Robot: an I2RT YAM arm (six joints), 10 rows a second.
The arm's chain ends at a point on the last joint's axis. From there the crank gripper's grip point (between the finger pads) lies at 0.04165 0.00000 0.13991 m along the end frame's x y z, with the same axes.
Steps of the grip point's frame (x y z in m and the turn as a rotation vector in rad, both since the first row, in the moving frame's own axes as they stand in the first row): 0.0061, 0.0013, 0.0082, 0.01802, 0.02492, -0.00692; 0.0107, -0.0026, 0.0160, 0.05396, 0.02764, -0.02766; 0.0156, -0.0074, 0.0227, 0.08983, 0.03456, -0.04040; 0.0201, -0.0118, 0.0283, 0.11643, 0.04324, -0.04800; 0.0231, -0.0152, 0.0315, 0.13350, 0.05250, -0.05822; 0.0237, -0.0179, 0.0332, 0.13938, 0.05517, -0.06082; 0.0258, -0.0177, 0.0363, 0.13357, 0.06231, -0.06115; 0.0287, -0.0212, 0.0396, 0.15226, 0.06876, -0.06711
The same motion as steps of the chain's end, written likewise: 0.0026, 0.0041, 0.0093, 0.01802, 0.02492, -0.00692; 0.0070, 0.0061, 0.0174, 0.05396, 0.02764, -0.02766; 0.0111, 0.0069, 0.0249, 0.08983, 0.03456, -0.04040; 0.0145, 0.0065, 0.0313, 0.11643, 0.04324, -0.04800; 0.0165, 0.0059, 0.0353, 0.13350, 0.05250, -0.05822; 0.0167, 0.0041, 0.0372, 0.13938, 0.05517, -0.06082; 0.0178, 0.0035, 0.0406, 0.13357, 0.06231, -0.06115; 0.0200, 0.0029, 0.0446, 0.15226, 0.06876, -0.06711
